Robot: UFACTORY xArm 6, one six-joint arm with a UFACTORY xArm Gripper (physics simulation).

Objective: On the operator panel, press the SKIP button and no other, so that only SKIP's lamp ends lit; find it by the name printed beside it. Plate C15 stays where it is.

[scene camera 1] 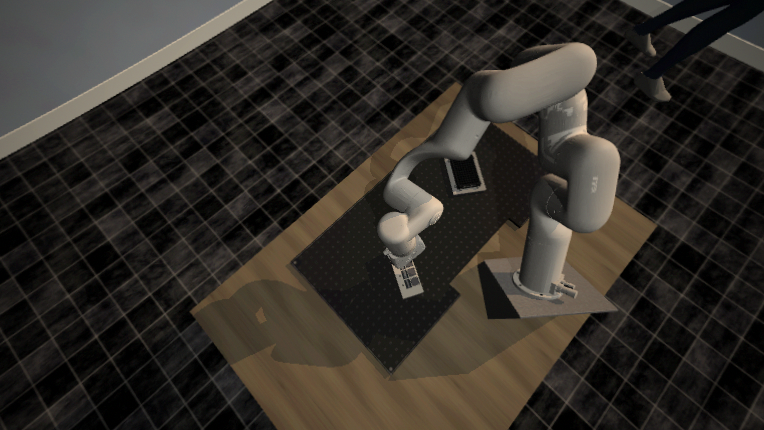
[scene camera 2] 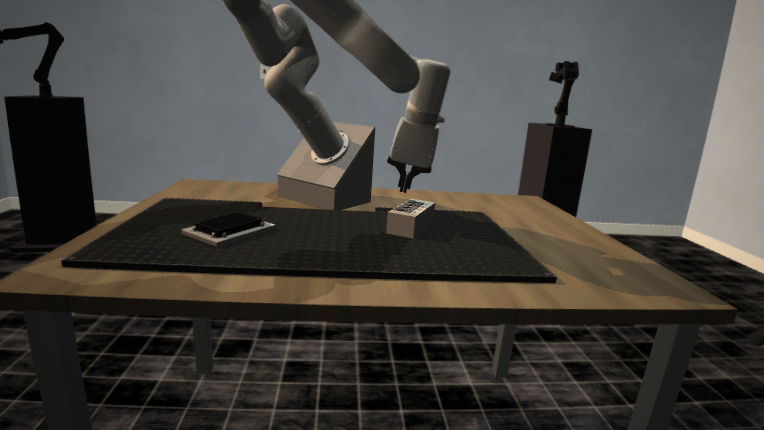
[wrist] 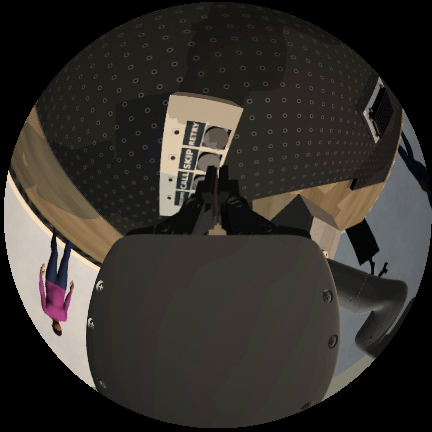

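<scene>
The operator panel is a pale box on the dark perforated mat. In the wrist view its labels read RETRY, SKIP, CALL and a last one too small to read. The round grey SKIP button is beside the SKIP label; the small lamp on the label's other side looks dark. The other lamps look dark too. My gripper is shut and empty, a little above the panel; its tips overlap the SKIP button's lower edge in the wrist view and partly hide the CALL button.
A black plate in a pale holder lies on the mat, well away from the panel; no C15 print is readable. My arm's sloped base block stands on the wooden table.
</scene>
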